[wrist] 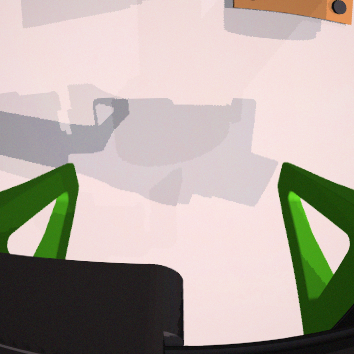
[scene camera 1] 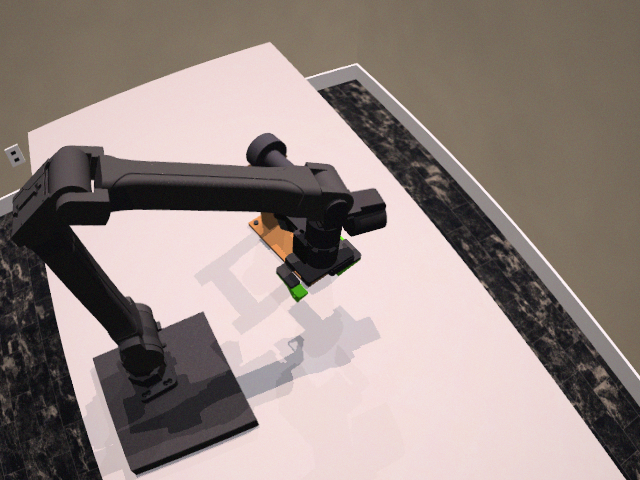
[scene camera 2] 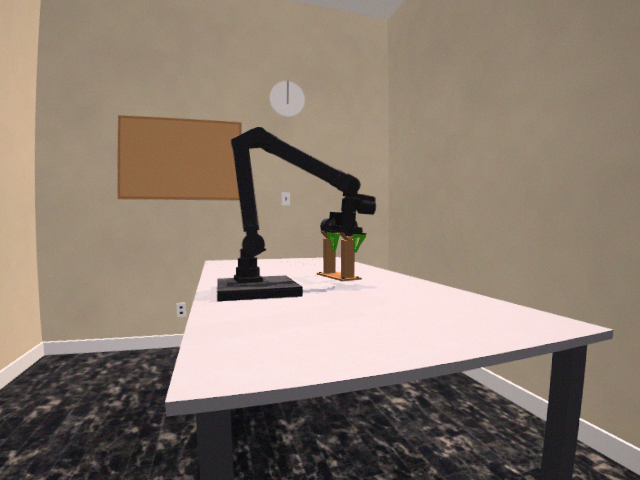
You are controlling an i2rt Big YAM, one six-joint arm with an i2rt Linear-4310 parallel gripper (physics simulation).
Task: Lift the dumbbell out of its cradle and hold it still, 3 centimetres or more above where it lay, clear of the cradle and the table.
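Frame: origin at the arm's base, x ahead, y left, z up, level; millimetres.
Seen in the pictures: gripper, fingertip midpoint: (wrist: 177,173) (scene camera 1: 316,286) (scene camera 2: 344,252); arm's base, origin of the base link: (scene camera 1: 148,371) (scene camera 2: 248,280).
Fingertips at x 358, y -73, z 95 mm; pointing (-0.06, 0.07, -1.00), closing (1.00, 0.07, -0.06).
Note:
Pixels of each thing's top centre, then the offset from my fingertips to it. Level surfaces: height alone.
- dark grey dumbbell, middle of its top: (scene camera 1: 288,158) (scene camera 2: 338,217) dx +71, dy +193, dz +135 mm
- orange cradle, middle of its top: (scene camera 1: 289,179) (scene camera 2: 338,230) dx +71, dy +192, dz +78 mm
- pale table, its level: dz -126 mm
The dark grey dumbbell (scene camera 1: 266,149) (scene camera 2: 326,225) lies across the top of the orange cradle (scene camera 1: 273,237) (scene camera 2: 347,262) (wrist: 295,10). Its far head and part of its bar show in scene camera 1; the arm and gripper hide the rest. The cradle has two upright posts on a flat base plate. My gripper (scene camera 1: 323,281) (scene camera 2: 345,251) (wrist: 177,173) points down, open, with its green fingers wide apart and nothing between them. It hangs beside the cradle's near end, with its fingertips a little below the post tops in scene camera 2. The dumbbell does not show in the wrist view.
The cradle stands on the pale table (scene camera 1: 465,361) (scene camera 2: 392,330). The arm's dark base plate (scene camera 1: 206,372) (scene camera 2: 258,289) is at the left of the cradle. The forearm (scene camera 1: 206,188) (scene camera 2: 305,157) passes above the cradle area. Shadows of the arm and cradle fall on the table.

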